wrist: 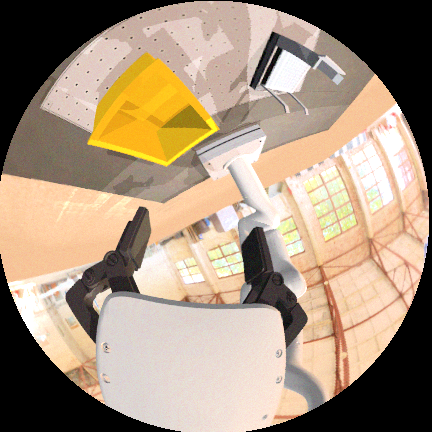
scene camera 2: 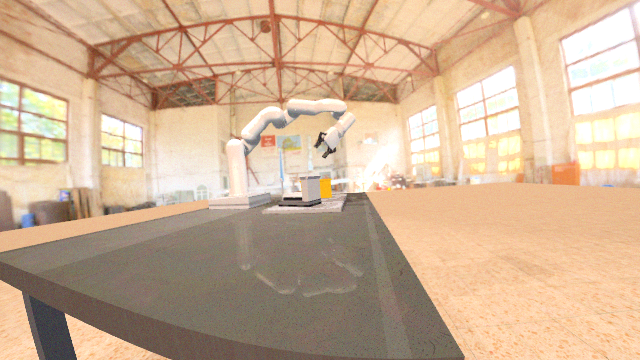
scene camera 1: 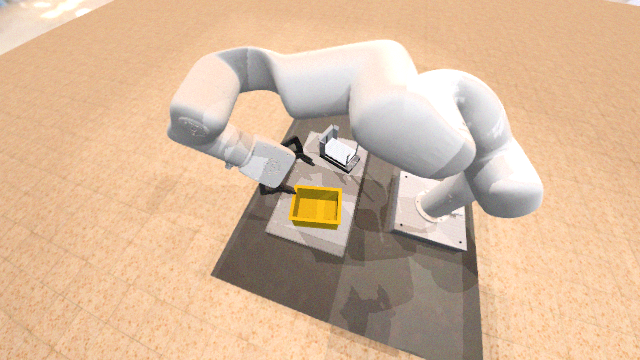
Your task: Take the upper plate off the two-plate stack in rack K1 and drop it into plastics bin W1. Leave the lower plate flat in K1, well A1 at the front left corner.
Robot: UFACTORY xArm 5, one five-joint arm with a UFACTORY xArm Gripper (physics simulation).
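Rack K1 [scene camera 1: 328,140] [scene camera 2: 311,189] [wrist: 301,48] has a dark base and upright grey parts. A white plate [scene camera 1: 341,151] [wrist: 289,70] lies flat in it, seen from above in scene camera 1. The line between the upper and lower plates is too small to make out, and well A1 cannot be told. Plastics bin W1 [scene camera 1: 315,225] [scene camera 2: 325,188] [wrist: 112,95] is a yellow open box beside the rack; no plate shows in it. My gripper [scene camera 1: 304,177] [scene camera 2: 321,151] [wrist: 199,227] is open and empty, tilted, high above the board and apart from both.
The rack and bin stand on a pale perforated board [scene camera 1: 305,241] [scene camera 2: 330,206] [wrist: 70,97] on the dark table [scene camera 1: 280,280] [scene camera 2: 200,280]. The robot's base plate [scene camera 1: 407,220] [scene camera 2: 240,202] stands beside the board. Thin upright posts rise at the rack's side.
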